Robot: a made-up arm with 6 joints. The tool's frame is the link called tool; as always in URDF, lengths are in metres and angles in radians. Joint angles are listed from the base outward. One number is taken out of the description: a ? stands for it. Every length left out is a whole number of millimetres.
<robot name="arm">
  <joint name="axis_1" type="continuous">
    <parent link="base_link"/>
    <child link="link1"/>
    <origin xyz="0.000 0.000 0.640" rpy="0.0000 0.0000 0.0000"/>
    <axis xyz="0 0 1"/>
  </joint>
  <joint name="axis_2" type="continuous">
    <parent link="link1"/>
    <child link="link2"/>
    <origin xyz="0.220 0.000 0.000" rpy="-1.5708 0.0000 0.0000"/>
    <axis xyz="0 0 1"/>
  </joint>
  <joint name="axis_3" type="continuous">
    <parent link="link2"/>
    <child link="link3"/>
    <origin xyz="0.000 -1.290 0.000" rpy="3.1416 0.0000 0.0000"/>
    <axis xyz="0 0 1"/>
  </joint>
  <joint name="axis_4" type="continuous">
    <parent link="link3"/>
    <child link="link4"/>
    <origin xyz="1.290 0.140 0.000" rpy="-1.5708 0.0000 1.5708"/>
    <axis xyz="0 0 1"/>
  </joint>
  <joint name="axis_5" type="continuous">
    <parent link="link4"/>
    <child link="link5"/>
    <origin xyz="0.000 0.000 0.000" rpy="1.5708 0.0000 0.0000"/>
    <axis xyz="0 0 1"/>
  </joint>
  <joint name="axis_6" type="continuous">
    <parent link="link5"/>
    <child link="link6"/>
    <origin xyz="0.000 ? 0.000" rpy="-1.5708 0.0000 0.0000"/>
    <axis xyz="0 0 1"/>
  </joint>
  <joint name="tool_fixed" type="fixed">
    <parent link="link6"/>
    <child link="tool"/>
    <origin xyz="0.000 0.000 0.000" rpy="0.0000 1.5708 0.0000"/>
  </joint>
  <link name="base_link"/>
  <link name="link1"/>
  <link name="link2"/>
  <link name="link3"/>
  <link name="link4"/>
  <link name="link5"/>
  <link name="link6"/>
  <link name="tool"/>
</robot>
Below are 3 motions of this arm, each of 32 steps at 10 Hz.
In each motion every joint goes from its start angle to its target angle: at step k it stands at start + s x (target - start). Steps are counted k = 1, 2, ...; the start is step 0. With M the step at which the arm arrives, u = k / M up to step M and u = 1 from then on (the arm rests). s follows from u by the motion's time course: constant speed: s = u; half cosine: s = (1 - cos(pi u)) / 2; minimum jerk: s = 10 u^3 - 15 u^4 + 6 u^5.
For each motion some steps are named. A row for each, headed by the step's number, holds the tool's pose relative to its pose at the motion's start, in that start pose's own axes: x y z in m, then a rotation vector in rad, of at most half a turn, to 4 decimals.
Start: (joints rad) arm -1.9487 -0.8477 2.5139 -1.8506 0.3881 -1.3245
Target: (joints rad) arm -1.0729 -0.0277 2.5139 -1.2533 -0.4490 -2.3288
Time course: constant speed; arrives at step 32
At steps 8, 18, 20, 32:
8: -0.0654 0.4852 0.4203 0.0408 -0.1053 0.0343
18: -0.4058 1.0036 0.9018 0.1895 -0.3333 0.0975
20: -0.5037 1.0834 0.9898 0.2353 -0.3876 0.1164
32: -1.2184 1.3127 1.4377 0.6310 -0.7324 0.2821

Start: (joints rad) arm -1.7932 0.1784 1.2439 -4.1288 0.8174 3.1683
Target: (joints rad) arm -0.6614 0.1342 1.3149 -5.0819 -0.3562 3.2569
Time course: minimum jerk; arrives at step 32
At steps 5, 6, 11, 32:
5: 0.0155 0.0370 -0.0090 0.0293 -0.0245 0.0490
6: 0.0244 0.0606 -0.0145 0.0491 -0.0400 0.0795
11: 0.0758 0.2722 -0.0552 0.2711 -0.1766 0.3330
32: -0.0349 0.9014 -0.1869 1.7449 -0.2832 0.5793

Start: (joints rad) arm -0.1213 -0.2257 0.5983 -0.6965 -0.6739 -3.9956
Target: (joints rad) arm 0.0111 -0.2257 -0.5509 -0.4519 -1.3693 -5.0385
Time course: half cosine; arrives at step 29
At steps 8, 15, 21, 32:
8: 0.1219 0.3039 0.0285 0.2379 -0.0877 0.2971
15: 0.1641 0.9180 0.1775 0.6868 -0.1336 0.9395
21: -0.0011 1.3705 0.3599 0.9872 -0.0194 1.5315
32: -0.1714 1.5838 0.4734 1.1010 0.1250 1.8981

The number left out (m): -0.280
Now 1 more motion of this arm.
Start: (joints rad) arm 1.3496 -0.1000 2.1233 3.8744 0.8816 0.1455
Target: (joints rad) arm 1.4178 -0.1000 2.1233 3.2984 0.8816 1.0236
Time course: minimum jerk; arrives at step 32
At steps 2, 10, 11, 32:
2: 0.0001 -0.0002 0.0000 -0.0010 0.0001 -0.0010
10: 0.0041 -0.0167 0.0023 -0.0814 0.0141 -0.0828
11: 0.0048 -0.0208 0.0025 -0.1018 0.0198 -0.1033
32: -0.0006 -0.0818 -0.0093 -0.4325 0.2399 -0.3954

